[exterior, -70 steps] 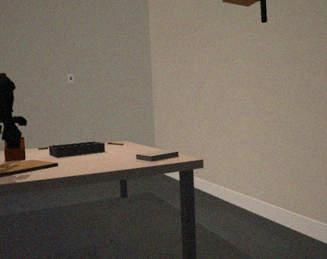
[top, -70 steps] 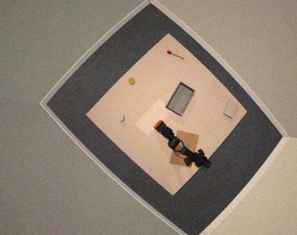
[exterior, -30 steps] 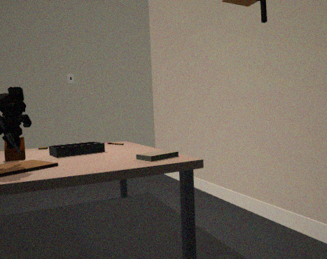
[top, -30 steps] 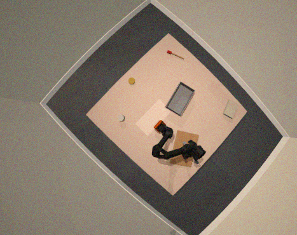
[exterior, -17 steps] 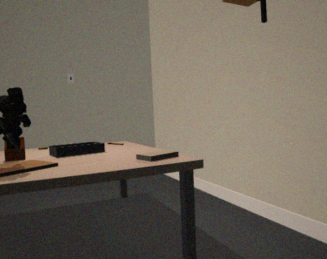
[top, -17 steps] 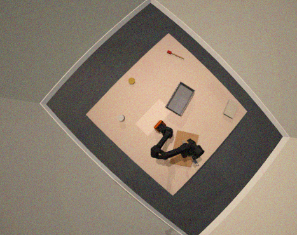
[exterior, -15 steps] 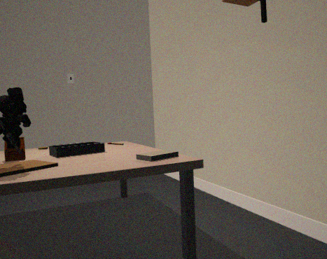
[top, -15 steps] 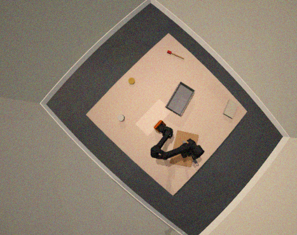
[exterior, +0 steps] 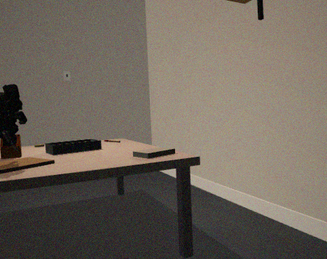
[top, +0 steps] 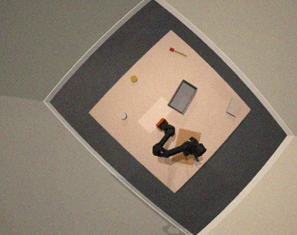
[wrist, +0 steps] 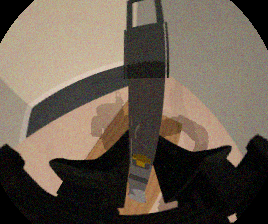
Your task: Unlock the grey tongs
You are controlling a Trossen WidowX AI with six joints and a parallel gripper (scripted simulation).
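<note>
The wooden board lies 1 cm ahead of my gripper tip, 2 cm to the left of it and 16 cm below it. Round my gripper tip: roasting tin: 34 cm ahead, 44 cm to the left, 14 cm below; then flat grey slab: 71 cm ahead, 4 cm to the right, 15 cm below; then yellow lock piece: 1 cm ahead, 3 cm to the left, 2 cm above.
</note>
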